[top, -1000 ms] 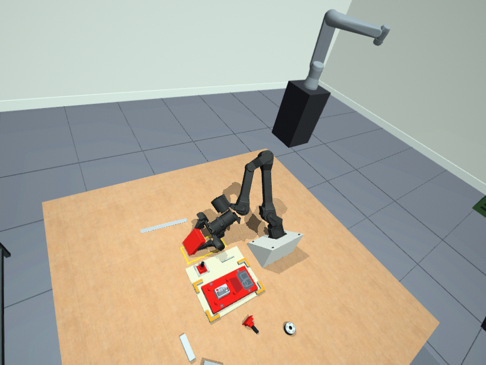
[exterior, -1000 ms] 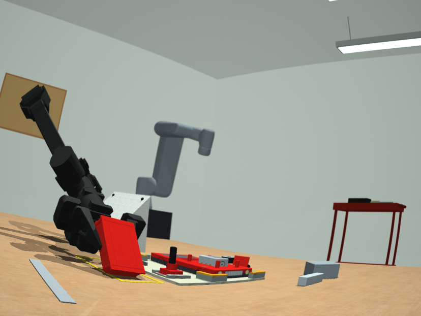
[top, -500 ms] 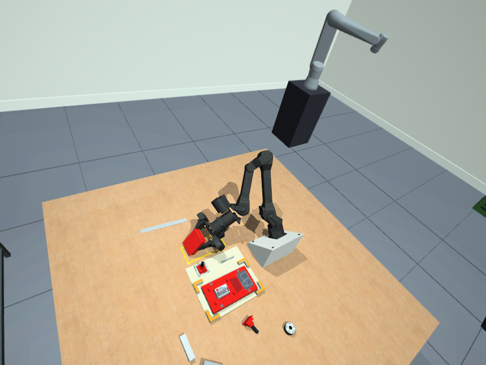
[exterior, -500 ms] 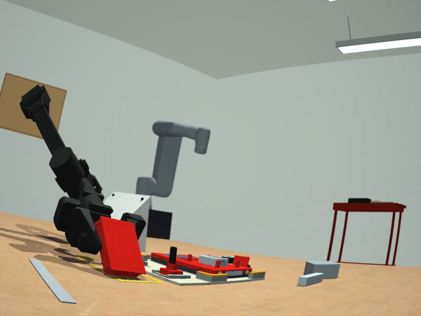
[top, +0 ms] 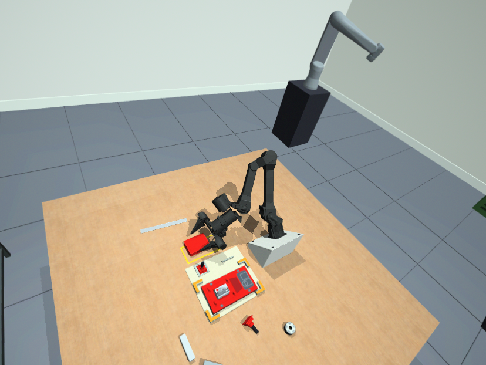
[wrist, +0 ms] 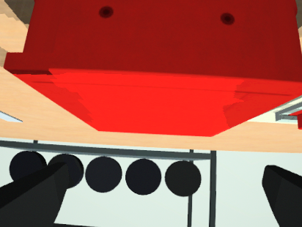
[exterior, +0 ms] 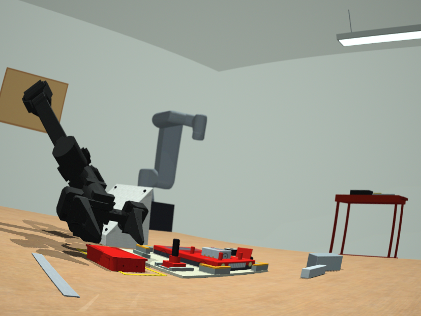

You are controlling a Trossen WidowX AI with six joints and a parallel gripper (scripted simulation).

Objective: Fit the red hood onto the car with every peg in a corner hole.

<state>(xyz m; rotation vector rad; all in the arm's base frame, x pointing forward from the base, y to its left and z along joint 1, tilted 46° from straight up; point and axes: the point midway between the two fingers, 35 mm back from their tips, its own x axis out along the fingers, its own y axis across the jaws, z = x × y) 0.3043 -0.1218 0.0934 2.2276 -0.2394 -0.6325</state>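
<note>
Right now my gripper tip is 10 mm past the red hood, 10 mm to the left of it and 30 mm above it. Round my gripper tip: grey strip 70 mm ahead, 170 mm to the right, 50 mm below; grey engine block 230 mm to the left, 20 mm below; wheel 160 mm behind, 470 mm to the left, 40 mm below.
</note>
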